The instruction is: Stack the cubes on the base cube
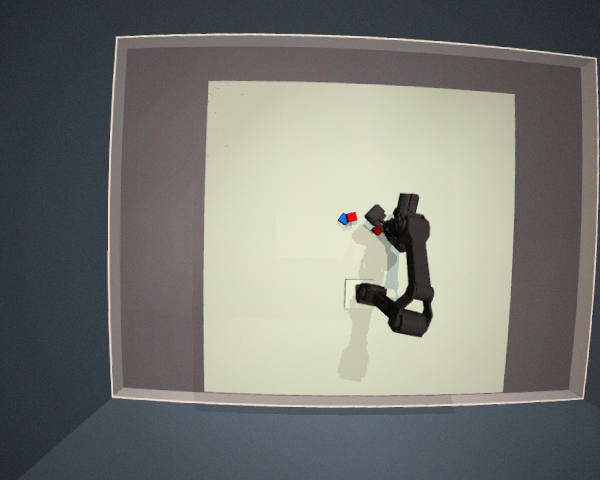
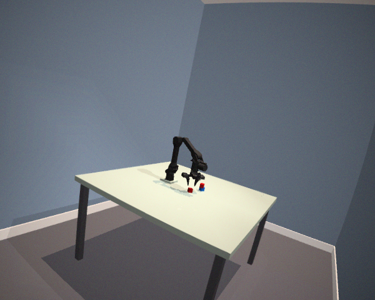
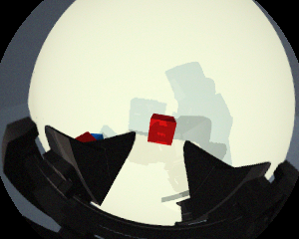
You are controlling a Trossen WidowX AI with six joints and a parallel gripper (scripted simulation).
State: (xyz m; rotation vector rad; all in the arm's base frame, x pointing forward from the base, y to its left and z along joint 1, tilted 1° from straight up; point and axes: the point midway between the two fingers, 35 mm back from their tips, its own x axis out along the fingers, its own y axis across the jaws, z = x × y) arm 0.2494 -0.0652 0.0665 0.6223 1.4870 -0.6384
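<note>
The blue cube is 13 cm to the left of my gripper tip, 5 cm ahead of it and 4 cm below it.
</note>
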